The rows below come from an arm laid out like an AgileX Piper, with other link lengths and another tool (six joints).
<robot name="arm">
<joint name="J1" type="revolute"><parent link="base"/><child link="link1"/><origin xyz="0.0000 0.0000 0.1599"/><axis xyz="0 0 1"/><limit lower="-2.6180" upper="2.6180"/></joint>
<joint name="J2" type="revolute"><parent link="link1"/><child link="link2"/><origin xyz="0.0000 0.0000 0.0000"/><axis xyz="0 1 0"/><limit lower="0.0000" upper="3.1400"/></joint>
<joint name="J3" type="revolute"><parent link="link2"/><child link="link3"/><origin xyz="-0.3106 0.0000 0.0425"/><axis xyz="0 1 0"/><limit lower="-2.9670" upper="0.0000"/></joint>
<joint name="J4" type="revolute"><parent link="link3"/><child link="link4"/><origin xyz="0.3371 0.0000 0.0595"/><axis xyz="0.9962 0 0.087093"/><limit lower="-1.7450" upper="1.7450"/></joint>
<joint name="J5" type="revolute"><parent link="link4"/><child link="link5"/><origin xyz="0.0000 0.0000 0.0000"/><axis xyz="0 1 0"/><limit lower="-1.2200" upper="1.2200"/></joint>
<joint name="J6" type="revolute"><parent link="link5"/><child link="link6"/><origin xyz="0.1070 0.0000 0.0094"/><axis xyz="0.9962 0 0.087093"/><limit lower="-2.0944" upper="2.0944"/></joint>
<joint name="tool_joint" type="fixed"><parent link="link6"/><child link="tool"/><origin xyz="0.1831 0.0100 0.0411" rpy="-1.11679 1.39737 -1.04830"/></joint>
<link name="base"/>
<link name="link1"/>
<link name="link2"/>
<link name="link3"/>
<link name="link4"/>
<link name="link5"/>
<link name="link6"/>
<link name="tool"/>
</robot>
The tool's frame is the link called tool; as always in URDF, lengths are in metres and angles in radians.
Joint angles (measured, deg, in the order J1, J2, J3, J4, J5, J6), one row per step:
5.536, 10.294, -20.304, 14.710, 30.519, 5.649
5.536, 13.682, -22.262, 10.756, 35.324, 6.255
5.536, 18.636, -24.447, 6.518, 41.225, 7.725
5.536, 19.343, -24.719, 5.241, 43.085, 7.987
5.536, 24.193, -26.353, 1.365, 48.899, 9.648
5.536, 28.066, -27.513, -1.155, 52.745, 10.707
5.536, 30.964, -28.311, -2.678, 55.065, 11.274
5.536, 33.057, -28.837, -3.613, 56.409, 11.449
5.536, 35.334, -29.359, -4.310, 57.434, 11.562
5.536, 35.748, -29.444, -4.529, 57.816, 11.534
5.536, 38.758, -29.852, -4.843, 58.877, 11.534
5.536, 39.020, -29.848, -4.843, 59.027, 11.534
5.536, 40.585, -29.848, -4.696, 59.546, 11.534
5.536, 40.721, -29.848, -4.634, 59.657, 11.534
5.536, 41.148, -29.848, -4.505, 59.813, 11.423
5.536, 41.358, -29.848, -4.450, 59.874, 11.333
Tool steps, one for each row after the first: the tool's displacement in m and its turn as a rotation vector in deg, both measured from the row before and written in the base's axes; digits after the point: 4 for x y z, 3 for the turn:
0.0027, -0.0044, -0.0237, -4.100, 5.821, -0.135
0.0014, -0.0085, -0.0345, -3.838, 8.409, -0.665
-0.0024, -0.0035, -0.0101, -1.284, 2.190, -0.184
-0.0054, -0.0130, -0.0359, -3.422, 8.800, -1.263
-0.0057, -0.0103, -0.0244, -2.383, 6.360, -0.997
-0.0040, -0.0068, -0.0157, -1.575, 4.271, -0.605
-0.0025, -0.0043, -0.0102, -1.106, 2.807, -0.241
-0.0017, -0.0033, -0.0099, -0.900, 2.697, -0.164
-0.0012, -0.0011, -0.0024, -0.302, 0.686, -0.001
-0.0031, -0.0019, -0.0144, -0.669, 3.612, -0.072
-0.0007, -0.0001, -0.0017, -0.041, 0.413, -0.013
-0.0029, 0.0002, -0.0091, -0.059, 2.086, -0.056
-0.0006, 0.0002, -0.0010, 0.037, 0.251, -0.015
-0.0010, 0.0005, -0.0025, 0.024, 0.595, 0.075
-0.0004, 0.0002, -0.0012, -0.009, 0.277, 0.071

